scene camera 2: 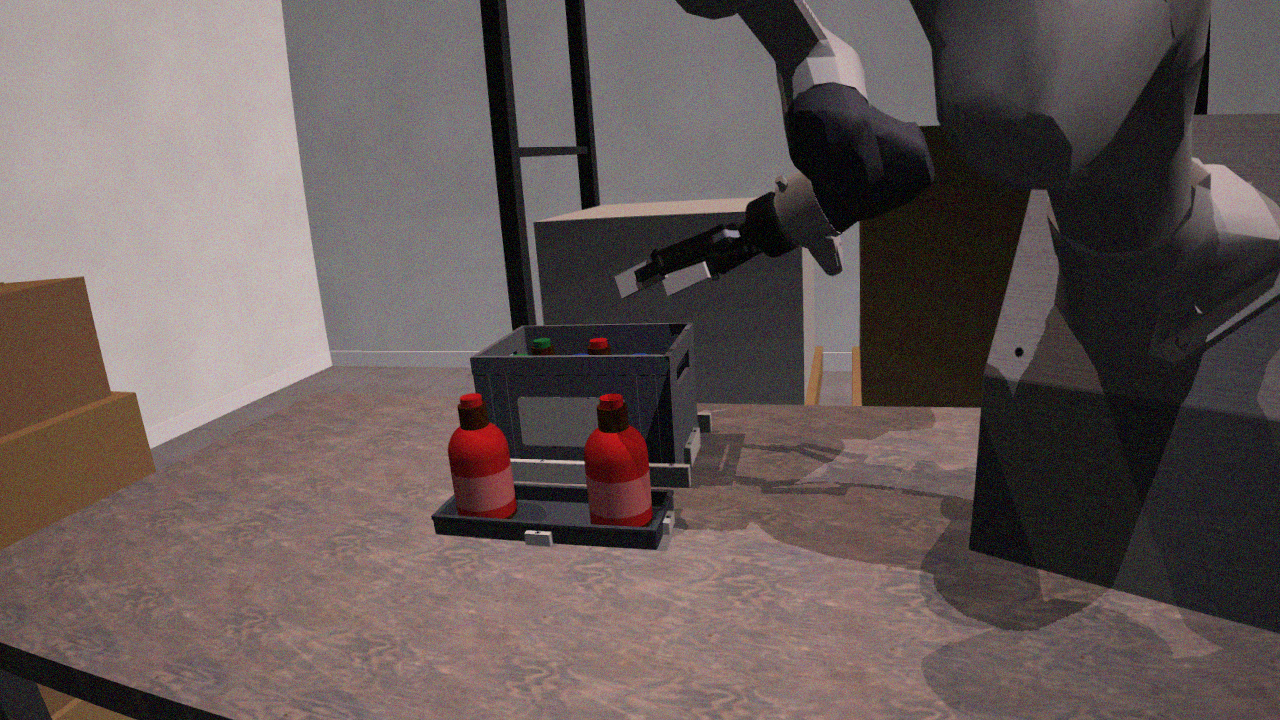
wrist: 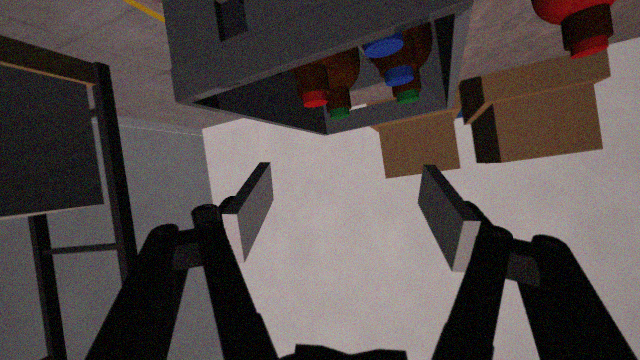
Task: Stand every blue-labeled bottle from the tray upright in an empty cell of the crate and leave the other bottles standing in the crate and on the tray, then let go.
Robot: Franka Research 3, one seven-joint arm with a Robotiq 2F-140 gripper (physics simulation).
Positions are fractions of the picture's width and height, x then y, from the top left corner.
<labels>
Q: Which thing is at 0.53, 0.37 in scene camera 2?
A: My gripper.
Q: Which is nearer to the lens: the green-capped bottle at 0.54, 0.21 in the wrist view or the red-capped bottle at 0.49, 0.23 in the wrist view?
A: The red-capped bottle.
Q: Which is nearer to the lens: the green-capped bottle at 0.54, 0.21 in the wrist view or the blue-labeled bottle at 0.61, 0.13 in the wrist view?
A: The blue-labeled bottle.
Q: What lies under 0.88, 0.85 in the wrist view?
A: My gripper.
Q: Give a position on a red bottle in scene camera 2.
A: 0.37, 0.63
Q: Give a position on a green-capped bottle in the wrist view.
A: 0.64, 0.26
</labels>
